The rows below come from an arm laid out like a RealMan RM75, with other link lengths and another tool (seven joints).
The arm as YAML. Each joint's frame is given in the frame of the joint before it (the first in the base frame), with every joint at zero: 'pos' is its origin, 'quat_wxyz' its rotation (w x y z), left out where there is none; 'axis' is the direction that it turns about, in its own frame. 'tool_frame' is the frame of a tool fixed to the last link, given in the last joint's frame.
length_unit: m
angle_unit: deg
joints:
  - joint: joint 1
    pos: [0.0, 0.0, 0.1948]
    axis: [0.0, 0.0, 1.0]
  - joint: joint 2
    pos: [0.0, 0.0, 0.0]
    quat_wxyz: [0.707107, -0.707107, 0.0, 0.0]
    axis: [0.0, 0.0, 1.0]
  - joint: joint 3
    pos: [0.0, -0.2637, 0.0]
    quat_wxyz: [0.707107, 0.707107, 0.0, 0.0]
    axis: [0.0, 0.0, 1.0]
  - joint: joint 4
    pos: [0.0, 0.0, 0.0]
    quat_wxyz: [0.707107, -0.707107, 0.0, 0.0]
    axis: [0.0, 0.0, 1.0]
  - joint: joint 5
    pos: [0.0, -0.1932, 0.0]
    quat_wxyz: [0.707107, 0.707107, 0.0, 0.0]
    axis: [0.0, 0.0, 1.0]
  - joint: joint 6
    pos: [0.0, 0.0, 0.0]
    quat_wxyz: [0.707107, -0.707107, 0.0, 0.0]
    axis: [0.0, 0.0, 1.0]
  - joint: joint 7
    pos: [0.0, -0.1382, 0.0]
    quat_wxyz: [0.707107, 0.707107, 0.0, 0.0]
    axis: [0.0, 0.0, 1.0]
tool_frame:
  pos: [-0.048, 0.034, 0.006]
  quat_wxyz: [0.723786, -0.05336, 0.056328, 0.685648]
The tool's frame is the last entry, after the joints.
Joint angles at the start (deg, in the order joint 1, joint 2, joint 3, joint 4, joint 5, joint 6, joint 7):
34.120 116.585 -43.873 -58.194 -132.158 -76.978 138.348
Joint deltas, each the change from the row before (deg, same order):
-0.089 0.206 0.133 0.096 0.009 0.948 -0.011
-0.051 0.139 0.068 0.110 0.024 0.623 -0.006
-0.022 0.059 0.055 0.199 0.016 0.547 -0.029
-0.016 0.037 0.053 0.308 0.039 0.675 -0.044
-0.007 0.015 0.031 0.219 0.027 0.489 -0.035
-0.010 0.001 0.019 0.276 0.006 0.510 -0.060
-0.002 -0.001 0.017 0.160 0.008 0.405 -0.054
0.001 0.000 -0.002 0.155 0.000 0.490 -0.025
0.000 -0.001 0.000 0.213 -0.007 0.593 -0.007
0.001 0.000 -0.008 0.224 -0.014 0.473 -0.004
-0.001 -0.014 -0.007 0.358 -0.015 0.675 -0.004
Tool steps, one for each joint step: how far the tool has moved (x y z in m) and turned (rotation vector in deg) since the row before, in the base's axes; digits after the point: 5 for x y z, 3 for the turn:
0.00128 0.00114 0.00015 0.829 0.029 -0.310
0.00084 0.00072 -0.00012 0.502 0.048 -0.214
0.00099 0.00072 -0.00004 0.401 0.012 -0.210
0.00133 0.00092 -0.00003 0.467 0.014 -0.268
0.00095 0.00069 0.00004 0.341 -0.010 -0.183
0.00119 0.00066 -0.00010 0.314 -0.043 -0.205
0.00074 0.00058 0.00015 0.291 -0.062 -0.116
0.00077 0.00075 0.00023 0.359 -0.089 -0.139
0.00105 0.00090 0.00022 0.419 -0.090 -0.207
0.00098 0.00066 -0.00005 0.289 -0.060 -0.198
0.00156 0.00092 -0.00009 0.398 -0.076 -0.311

